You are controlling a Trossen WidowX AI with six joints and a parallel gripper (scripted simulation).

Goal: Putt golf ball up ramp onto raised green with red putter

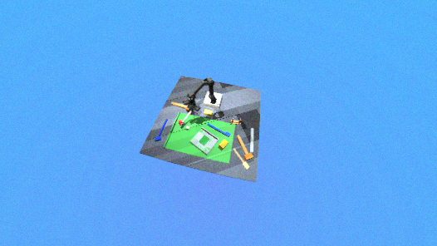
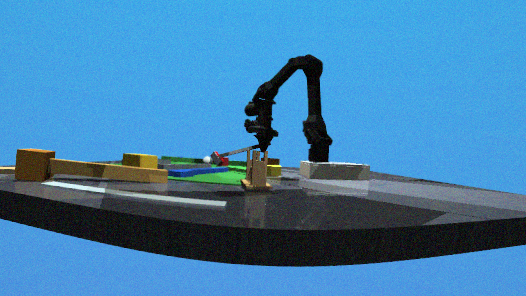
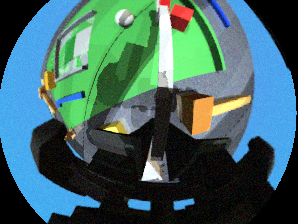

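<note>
The red putter is 110 mm ahead of my gripper tip and 40 mm to the right of it. From my gripper tip the other things lie so: red cube 190 mm ahead, 110 mm to the right, 50 mm below; wooden rack 20 mm behind, 540 mm to the left, 40 mm below; white golf ball 230 mm ahead, 50 mm below.
</note>
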